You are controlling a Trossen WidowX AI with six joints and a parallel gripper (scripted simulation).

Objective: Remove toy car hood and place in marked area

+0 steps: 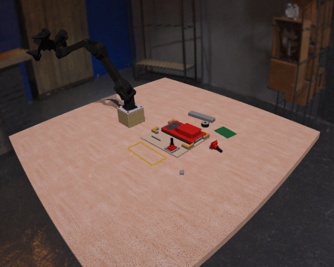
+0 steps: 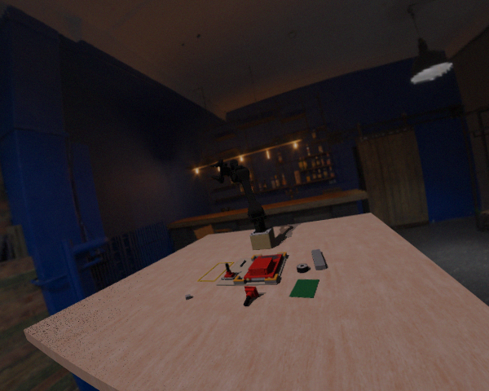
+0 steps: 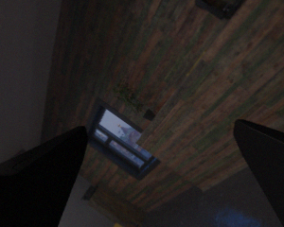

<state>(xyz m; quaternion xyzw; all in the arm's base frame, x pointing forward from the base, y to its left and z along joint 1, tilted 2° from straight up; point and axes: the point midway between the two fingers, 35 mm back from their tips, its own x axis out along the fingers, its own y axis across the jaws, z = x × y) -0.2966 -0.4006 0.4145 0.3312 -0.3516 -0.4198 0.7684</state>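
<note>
Right now the red hood is 600 mm ahead of my gripper tip, 560 mm to the left of it and 480 mm below it. From my gripper tip the other things lie so: beige baseplate 570 mm ahead, 520 mm to the left, 500 mm below; then grey bar 750 mm to the left, 510 mm below, 490 mm ahead; then black wheel 700 mm to the left, 570 mm ahead, 510 mm below.
</note>
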